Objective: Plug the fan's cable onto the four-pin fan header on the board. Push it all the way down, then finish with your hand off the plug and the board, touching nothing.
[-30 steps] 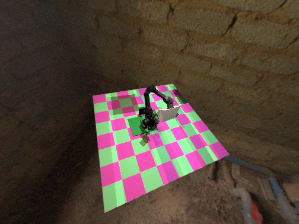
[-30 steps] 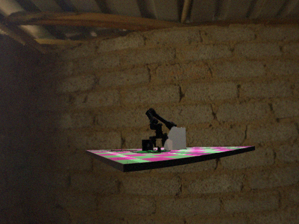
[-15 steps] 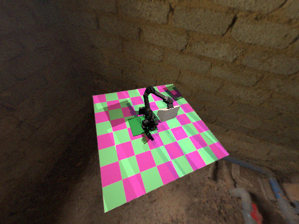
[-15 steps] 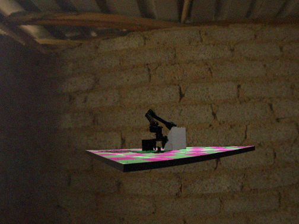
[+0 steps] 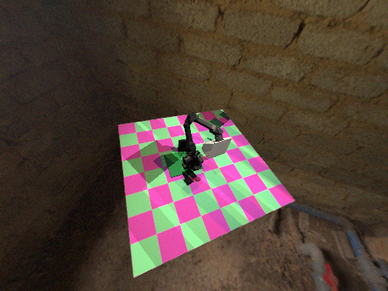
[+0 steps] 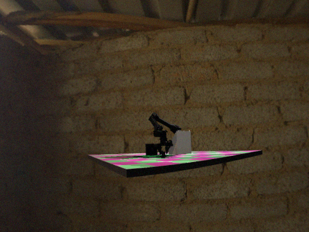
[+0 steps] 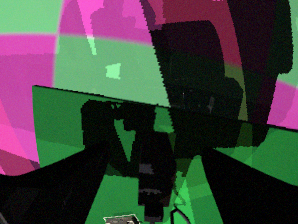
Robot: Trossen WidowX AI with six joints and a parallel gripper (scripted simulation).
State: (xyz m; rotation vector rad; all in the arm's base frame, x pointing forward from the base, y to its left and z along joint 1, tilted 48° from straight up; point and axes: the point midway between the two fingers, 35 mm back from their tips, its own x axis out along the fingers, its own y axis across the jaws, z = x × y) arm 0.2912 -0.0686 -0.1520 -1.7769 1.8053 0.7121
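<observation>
Right now the green board is 10 cm to the right of my gripper tip, 4 cm ahead of it and 3 cm below it. Round my gripper tip: dark plug (1 cm to the right, 1 cm above); black fan (24 cm to the right, 4 cm behind, 4 cm above).
</observation>
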